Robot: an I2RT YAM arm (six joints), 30 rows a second.
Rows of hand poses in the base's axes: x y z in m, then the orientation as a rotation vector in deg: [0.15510 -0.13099 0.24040 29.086 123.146 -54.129]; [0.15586 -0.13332 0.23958 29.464 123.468 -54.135]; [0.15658 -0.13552 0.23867 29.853 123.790 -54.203]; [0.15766 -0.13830 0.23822 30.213 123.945 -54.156]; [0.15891 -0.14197 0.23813 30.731 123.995 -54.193]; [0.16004 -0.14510 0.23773 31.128 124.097 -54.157]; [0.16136 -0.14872 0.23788 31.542 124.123 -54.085]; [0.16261 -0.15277 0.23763 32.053 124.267 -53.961]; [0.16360 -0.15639 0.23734 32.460 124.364 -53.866]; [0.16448 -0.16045 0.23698 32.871 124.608 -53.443]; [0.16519 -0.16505 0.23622 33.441 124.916 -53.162]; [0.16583 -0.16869 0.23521 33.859 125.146 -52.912]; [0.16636 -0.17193 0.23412 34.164 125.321 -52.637]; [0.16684 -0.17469 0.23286 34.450 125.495 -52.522]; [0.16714 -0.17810 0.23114 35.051 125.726 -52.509]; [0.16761 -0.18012 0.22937 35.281 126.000 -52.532]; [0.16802 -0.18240 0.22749 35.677 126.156 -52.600]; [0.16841 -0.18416 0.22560 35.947 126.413 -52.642]
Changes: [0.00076 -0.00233 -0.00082 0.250 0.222 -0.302]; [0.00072 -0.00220 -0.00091 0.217 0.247 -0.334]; [0.00108 -0.00278 -0.00045 0.204 0.062 -0.252]; [0.00125 -0.00367 -0.00009 0.159 -0.014 -0.386]; [0.00113 -0.00313 -0.00040 0.187 0.018 -0.277]; [0.00132 -0.00362 0.00015 0.180 -0.064 -0.269]; [0.00125 -0.00405 -0.00025 0.291 0.003 -0.329]; [0.00099 -0.00362 -0.00029 0.222 -0.010 -0.262]; [0.00088 -0.00406 -0.00036 0.477 -0.022 -0.154]; [0.00071 -0.00460 -0.00076 0.471 0.075 -0.326]; [0.00064 -0.00364 -0.00101 0.372 0.042 -0.223]; [0.00053 -0.00324 -0.00109 0.328 -0.002 -0.129]; [0.00048 -0.00276 -0.00126 0.229 0.068 -0.175]; [0.00030 -0.00341 -0.00172 0.291 0.127 -0.440]; [0.00047 -0.00202 -0.00177 0.176 0.219 -0.191]; [0.00041 -0.00228 -0.00188 0.148 0.122 -0.318]; [0.00039 -0.00176 -0.00189 0.170 0.209 -0.225]
